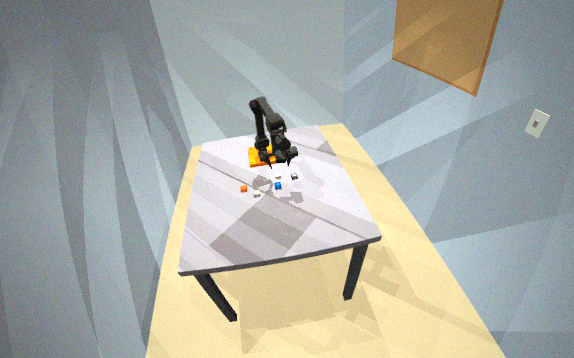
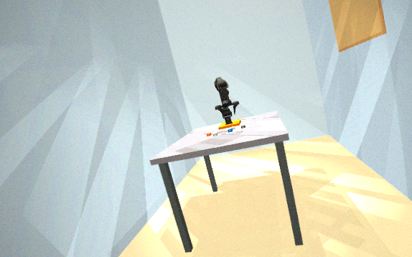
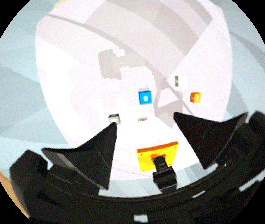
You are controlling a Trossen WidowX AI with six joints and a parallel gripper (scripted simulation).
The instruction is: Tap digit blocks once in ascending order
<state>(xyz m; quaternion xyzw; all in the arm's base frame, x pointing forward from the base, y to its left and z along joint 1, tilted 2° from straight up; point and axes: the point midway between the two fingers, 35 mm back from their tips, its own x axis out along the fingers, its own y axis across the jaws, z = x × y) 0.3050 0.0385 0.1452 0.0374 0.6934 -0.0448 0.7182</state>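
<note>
The white block lies 110 mm below my gripper tip and 80 mm behind it. From my gripper tip the other things lie so: blue block (110 mm below, 20 mm to the right); then dark-rimmed block (110 mm below, 80 mm to the left, 40 mm behind); then orange block (200 mm to the right, 110 mm below, 40 mm behind).
</note>
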